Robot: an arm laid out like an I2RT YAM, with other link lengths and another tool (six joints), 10 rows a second.
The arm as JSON. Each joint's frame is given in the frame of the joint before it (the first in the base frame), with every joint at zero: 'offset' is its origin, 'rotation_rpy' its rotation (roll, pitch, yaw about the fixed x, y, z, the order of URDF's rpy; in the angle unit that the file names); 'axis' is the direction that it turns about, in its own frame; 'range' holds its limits. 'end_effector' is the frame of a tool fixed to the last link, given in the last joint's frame.
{
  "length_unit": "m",
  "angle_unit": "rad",
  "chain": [
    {
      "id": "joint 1",
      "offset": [
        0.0,
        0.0,
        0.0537
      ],
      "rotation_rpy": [
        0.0,
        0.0,
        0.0
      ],
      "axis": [
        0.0,
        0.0,
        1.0
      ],
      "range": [
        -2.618,
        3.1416
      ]
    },
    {
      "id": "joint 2",
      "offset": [
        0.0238,
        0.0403,
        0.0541
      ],
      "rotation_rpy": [
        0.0,
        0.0,
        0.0
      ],
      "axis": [
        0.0,
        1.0,
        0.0
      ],
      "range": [
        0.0,
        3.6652
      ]
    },
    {
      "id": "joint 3",
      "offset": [
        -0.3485,
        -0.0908,
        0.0
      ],
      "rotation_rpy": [
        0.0,
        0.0,
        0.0
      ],
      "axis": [
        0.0,
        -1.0,
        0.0
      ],
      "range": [
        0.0,
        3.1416
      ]
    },
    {
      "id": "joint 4",
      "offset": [
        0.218,
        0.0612,
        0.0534
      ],
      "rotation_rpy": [
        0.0,
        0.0,
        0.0
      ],
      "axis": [
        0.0,
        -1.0,
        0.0
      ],
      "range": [
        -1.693,
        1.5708
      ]
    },
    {
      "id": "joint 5",
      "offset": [
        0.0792,
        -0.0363,
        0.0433
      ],
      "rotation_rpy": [
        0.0,
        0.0,
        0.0
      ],
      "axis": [
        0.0,
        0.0,
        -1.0
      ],
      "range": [
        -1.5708,
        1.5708
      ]
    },
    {
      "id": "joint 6",
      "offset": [
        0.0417,
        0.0,
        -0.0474
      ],
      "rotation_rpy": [
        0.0,
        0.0,
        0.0
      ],
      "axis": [
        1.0,
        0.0,
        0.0
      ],
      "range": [
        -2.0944,
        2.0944
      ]
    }
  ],
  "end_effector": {
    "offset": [
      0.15,
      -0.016,
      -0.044
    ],
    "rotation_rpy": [
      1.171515,
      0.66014,
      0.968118
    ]
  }
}
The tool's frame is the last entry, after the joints.
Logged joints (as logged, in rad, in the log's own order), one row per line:
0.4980, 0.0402, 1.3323, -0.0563, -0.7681, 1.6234
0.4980, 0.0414, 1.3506, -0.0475, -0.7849, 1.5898
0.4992, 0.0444, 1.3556, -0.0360, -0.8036, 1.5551
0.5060, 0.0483, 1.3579, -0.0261, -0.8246, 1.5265
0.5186, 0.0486, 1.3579, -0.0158, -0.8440, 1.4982
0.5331, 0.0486, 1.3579, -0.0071, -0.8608, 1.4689
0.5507, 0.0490, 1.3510, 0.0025, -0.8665, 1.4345
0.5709, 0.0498, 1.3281, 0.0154, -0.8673, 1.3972
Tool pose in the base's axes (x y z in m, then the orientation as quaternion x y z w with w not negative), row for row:
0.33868, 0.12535, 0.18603, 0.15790, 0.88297, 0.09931, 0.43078
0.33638, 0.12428, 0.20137, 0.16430, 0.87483, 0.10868, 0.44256
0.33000, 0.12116, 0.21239, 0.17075, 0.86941, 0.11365, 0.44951
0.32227, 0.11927, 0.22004, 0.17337, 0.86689, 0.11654, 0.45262
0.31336, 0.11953, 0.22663, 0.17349, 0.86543, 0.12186, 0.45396
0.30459, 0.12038, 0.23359, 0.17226, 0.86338, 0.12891, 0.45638
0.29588, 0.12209, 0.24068, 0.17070, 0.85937, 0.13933, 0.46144
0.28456, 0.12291, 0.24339, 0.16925, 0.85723, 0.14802, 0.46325
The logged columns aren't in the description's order. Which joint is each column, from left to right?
Columns, left to right: joint 1, joint 5, joint 3, joint 6, joint 4, joint 2.
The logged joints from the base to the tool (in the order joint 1, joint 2, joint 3, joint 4, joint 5, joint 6), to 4 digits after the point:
0.4980, 1.6234, 1.3323, -0.7681, 0.0402, -0.0563
0.4980, 1.5898, 1.3506, -0.7849, 0.0414, -0.0475
0.4992, 1.5551, 1.3556, -0.8036, 0.0444, -0.0360
0.5060, 1.5265, 1.3579, -0.8246, 0.0483, -0.0261
0.5186, 1.4982, 1.3579, -0.8440, 0.0486, -0.0158
0.5331, 1.4689, 1.3579, -0.8608, 0.0486, -0.0071
0.5507, 1.4345, 1.3510, -0.8665, 0.0490, 0.0025
0.5709, 1.3972, 1.3281, -0.8673, 0.0498, 0.0154

